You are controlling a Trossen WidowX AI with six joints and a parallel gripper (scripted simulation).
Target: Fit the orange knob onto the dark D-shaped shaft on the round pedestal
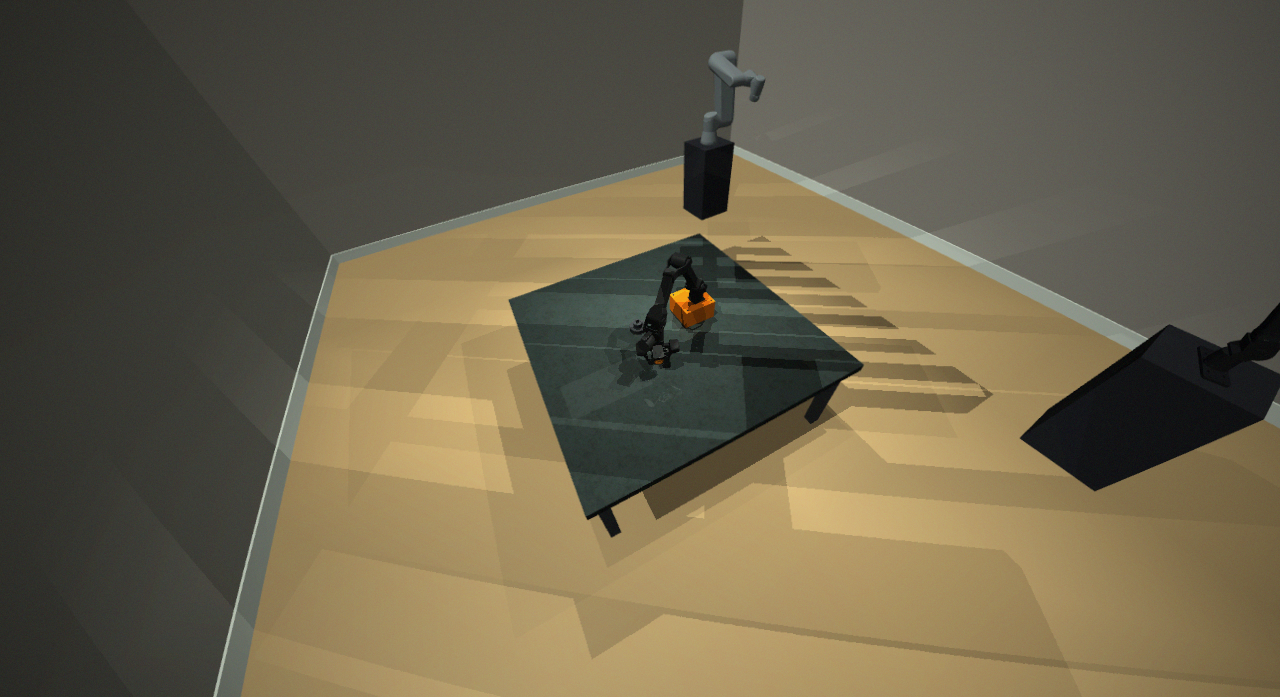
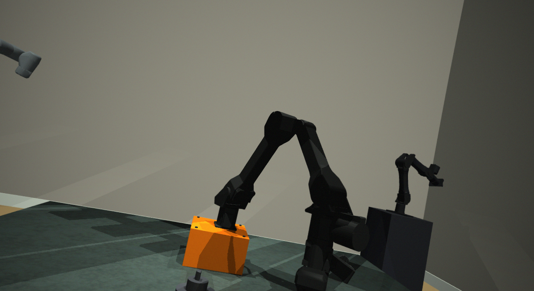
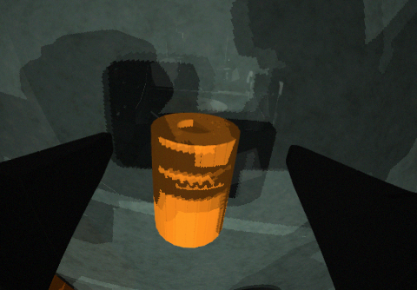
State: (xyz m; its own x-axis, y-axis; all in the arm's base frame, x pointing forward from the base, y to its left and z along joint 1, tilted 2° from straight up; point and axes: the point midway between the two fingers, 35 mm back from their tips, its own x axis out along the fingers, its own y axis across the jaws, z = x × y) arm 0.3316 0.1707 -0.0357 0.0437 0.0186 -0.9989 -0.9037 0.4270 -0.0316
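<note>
My gripper tip is now 1 cm past the orange knob and 2 cm to the left of it. Round my gripper tip: round dark pedestal 3 cm behind, 24 cm to the right, 1 cm above.
</note>
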